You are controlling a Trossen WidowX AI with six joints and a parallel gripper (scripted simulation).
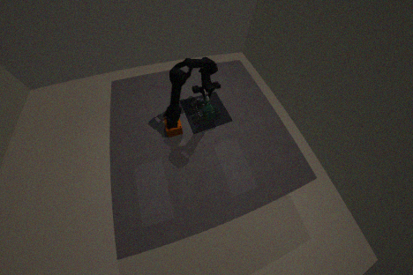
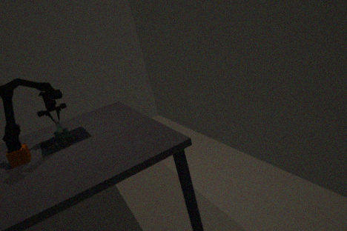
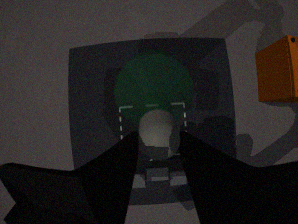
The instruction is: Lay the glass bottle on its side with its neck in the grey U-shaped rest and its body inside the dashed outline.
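Now: the glass bottle 3 cm to the right of my gripper tip and 4 cm below it. Round my gripper tip: dark mat (15 cm below).
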